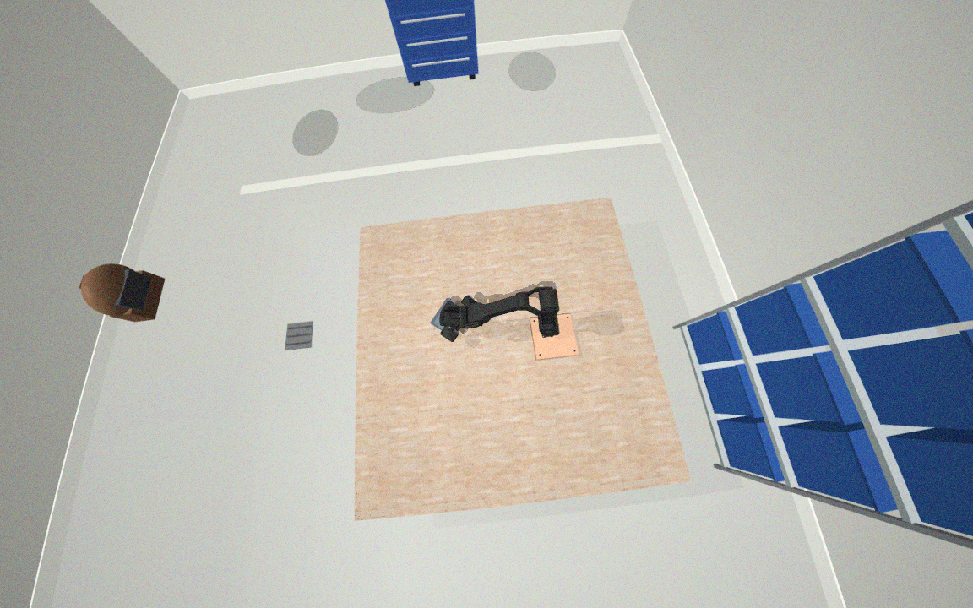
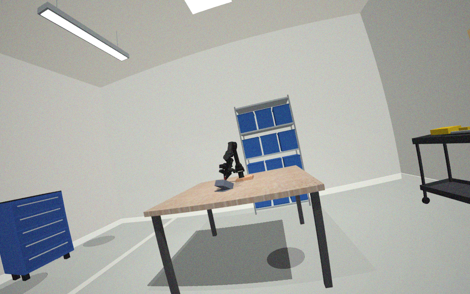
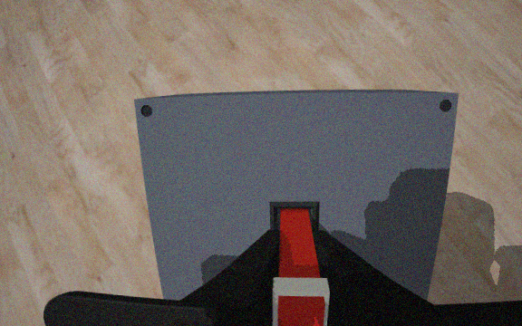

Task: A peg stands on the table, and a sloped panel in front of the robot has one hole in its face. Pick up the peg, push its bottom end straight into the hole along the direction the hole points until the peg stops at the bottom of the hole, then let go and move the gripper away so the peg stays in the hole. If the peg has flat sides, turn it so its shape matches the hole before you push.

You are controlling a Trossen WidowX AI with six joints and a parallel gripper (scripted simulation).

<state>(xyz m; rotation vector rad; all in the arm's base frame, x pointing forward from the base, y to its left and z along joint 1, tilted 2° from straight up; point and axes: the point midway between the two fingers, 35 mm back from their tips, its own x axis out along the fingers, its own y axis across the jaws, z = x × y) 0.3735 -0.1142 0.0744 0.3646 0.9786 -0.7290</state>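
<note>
Now: the red square peg 1 cm to the left of my gripper tip, 1 cm behind it and 1 cm above it. From my gripper tip the other things lie so: sloped panel (4 cm below, 2 cm to the right, 2 cm ahead).
</note>
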